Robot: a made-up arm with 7 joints. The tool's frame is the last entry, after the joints.
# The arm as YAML. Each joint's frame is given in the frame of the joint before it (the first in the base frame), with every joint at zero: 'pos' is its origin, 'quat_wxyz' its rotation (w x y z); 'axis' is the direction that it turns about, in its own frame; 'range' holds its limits. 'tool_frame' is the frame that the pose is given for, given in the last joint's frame.
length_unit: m
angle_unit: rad
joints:
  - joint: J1
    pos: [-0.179, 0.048, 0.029]
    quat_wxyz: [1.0, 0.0, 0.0, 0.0]
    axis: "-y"
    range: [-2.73, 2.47]
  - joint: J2
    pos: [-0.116, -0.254, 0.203]
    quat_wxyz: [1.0, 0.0, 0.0, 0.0]
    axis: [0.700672, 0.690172, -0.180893]
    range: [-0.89, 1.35]
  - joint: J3
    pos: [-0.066, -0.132, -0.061]
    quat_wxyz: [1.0, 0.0, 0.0, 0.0]
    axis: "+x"
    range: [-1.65, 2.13]
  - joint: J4
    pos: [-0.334, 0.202, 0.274]
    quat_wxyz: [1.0, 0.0, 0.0, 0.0]
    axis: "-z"
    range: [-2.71, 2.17]
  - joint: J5
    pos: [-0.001, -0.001, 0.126]
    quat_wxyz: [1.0, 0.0, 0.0, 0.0]
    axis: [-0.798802, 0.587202, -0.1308]
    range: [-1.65, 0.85]
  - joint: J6
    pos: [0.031, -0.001, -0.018]
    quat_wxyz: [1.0, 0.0, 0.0, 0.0]
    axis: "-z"
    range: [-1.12, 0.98]
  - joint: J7
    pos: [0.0, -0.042, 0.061]
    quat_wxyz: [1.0, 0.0, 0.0, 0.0]
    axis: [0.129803, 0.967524, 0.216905]
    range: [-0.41, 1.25]
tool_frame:
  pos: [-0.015, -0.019, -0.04]
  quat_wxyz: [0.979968, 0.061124, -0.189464, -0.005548]
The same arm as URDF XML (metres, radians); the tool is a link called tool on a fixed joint. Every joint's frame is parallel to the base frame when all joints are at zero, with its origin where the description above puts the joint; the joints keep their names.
<robot name="arm">
<joint name="tool_fixed" type="fixed"><parent link="link7"/><child link="tool"/><origin xyz="-0.015 -0.019 -0.04" rpy="0.1316 -0.3797 -0.0367"/></joint>
<joint name="J7" type="revolute"><parent link="link6"/><child link="link7"/><origin xyz="0 -0.042 0.061" rpy="0 0 0"/><axis xyz="0.129803 0.967524 0.216905"/><limit lower="-0.41" upper="1.25"/></joint>
<joint name="J6" type="revolute"><parent link="link5"/><child link="link6"/><origin xyz="0.031 -0.001 -0.018" rpy="0 0 0"/><axis xyz="0 0 -1"/><limit lower="-1.12" upper="0.98"/></joint>
<joint name="J5" type="revolute"><parent link="link4"/><child link="link5"/><origin xyz="-0.001 -0.001 0.126" rpy="0 0 0"/><axis xyz="-0.798802 0.587202 -0.1308"/><limit lower="-1.65" upper="0.85"/></joint>
<joint name="J4" type="revolute"><parent link="link3"/><child link="link4"/><origin xyz="-0.334 0.202 0.274" rpy="0 0 0"/><axis xyz="0 0 -1"/><limit lower="-2.71" upper="2.17"/></joint>
<joint name="J3" type="revolute"><parent link="link2"/><child link="link3"/><origin xyz="-0.066 -0.132 -0.061" rpy="0 0 0"/><axis xyz="1 0 0"/><limit lower="-1.65" upper="2.13"/></joint>
<joint name="J2" type="revolute"><parent link="link1"/><child link="link2"/><origin xyz="-0.116 -0.254 0.203" rpy="0 0 0"/><axis xyz="0.700672 0.690172 -0.180893"/><limit lower="-0.89" upper="1.35"/></joint>
<joint name="J1" type="revolute"><parent link="base"/><child link="link1"/><origin xyz="-0.179 0.048 0.029" rpy="0 0 0"/><axis xyz="0 -1 0"/><limit lower="-2.73" upper="2.47"/></joint>
<link name="base"/>
<link name="link1"/>
<link name="link2"/>
<link name="link3"/>
<link name="link4"/>
<link name="link5"/>
<link name="link6"/>
<link name="link7"/>
<link name="tool"/>
</robot>

